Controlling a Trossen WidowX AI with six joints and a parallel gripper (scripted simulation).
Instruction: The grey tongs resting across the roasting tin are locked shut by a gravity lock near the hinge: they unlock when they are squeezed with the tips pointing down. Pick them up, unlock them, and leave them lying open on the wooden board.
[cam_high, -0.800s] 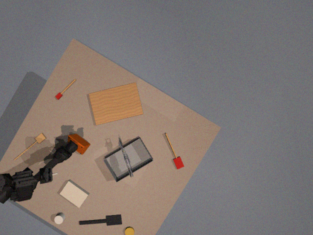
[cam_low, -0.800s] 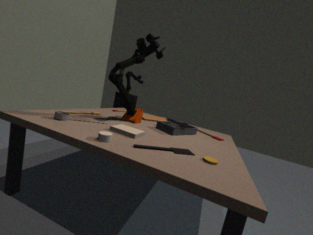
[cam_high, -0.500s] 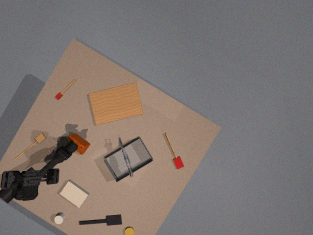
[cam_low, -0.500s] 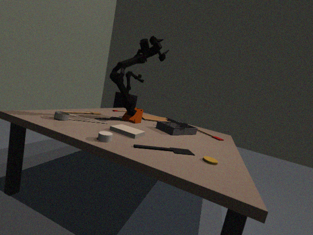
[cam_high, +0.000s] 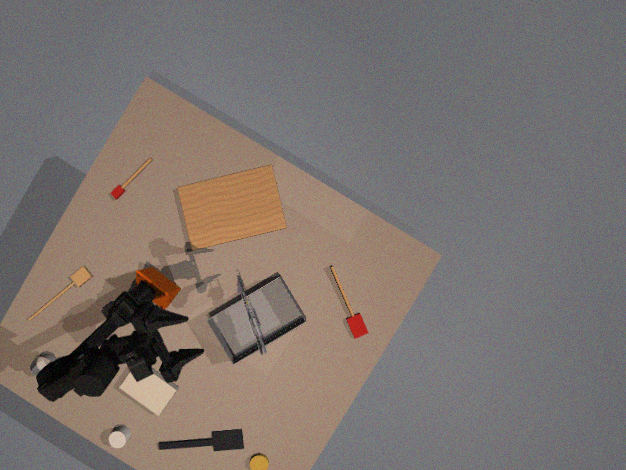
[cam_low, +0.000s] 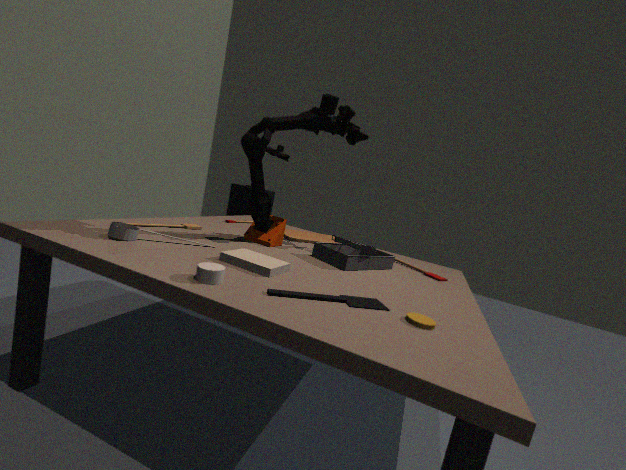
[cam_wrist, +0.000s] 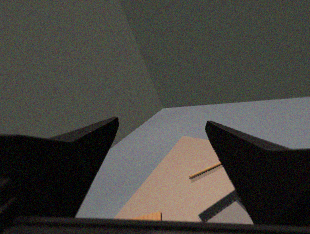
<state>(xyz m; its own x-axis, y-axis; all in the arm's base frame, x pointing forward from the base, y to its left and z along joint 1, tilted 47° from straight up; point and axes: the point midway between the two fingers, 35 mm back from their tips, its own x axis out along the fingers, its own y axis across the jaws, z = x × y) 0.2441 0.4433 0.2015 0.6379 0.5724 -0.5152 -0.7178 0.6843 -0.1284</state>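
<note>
The roasting tin lies 90 mm ahead of my gripper tip, 40 mm to the right of it and 500 mm below it. Also, from my gripper tip: black spatula (230 mm ahead, 540 mm to the right, 520 mm below); then white block (70 mm behind, 500 mm to the right, 510 mm below); then wooden board (230 mm behind, 220 mm to the left, 520 mm below).
</note>
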